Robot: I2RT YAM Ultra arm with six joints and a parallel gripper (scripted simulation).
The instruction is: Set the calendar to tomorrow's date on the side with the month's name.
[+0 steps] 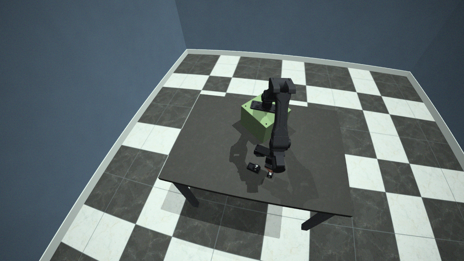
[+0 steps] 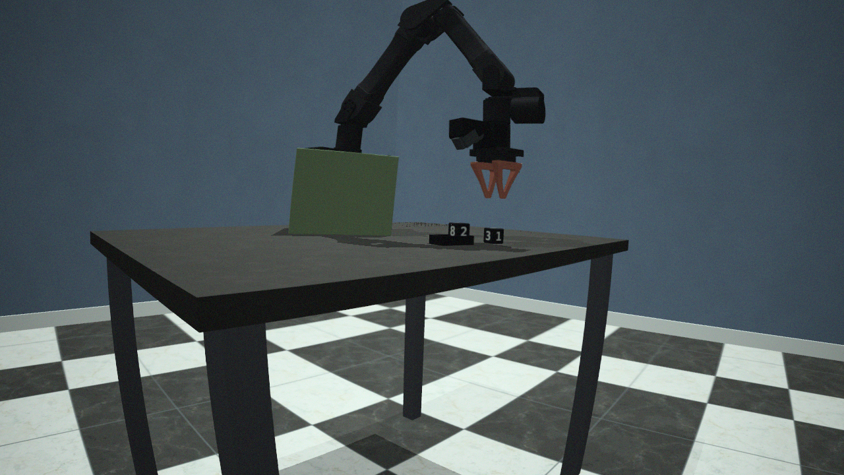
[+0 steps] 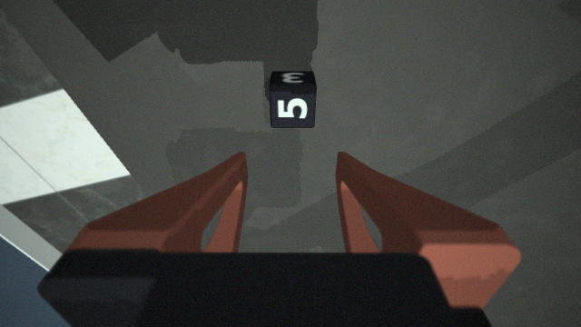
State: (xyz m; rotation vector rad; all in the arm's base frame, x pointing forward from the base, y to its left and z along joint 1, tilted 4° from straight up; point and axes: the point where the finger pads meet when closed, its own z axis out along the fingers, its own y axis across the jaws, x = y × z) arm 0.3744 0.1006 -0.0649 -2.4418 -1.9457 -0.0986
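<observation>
My gripper is now 8 cm above the calendar cube. The rest, counted from my hand: black tray (2 cm behind, 10 cm to the right, 9 cm below).
</observation>
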